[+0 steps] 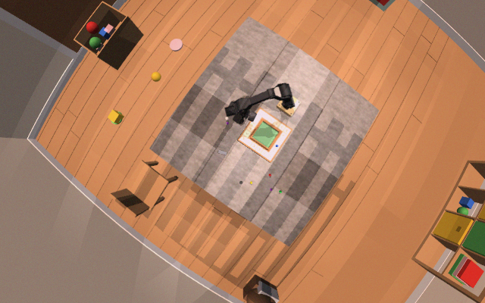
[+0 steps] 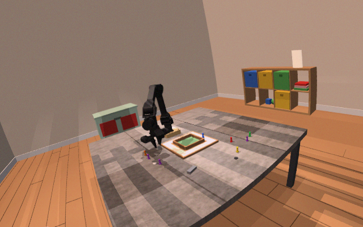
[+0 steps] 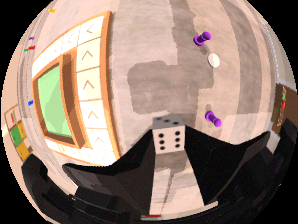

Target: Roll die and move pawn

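My gripper tip is 330 mm to the right of the blue pawn, 30 mm above it and 20 mm past it. The rest, counted from my gripper tip: white disc 90 mm ahead, 60 mm to the right, 50 mm below; white die right at my gripper tip; orange pawn 80 mm to the right, 50 mm behind, 40 mm below.
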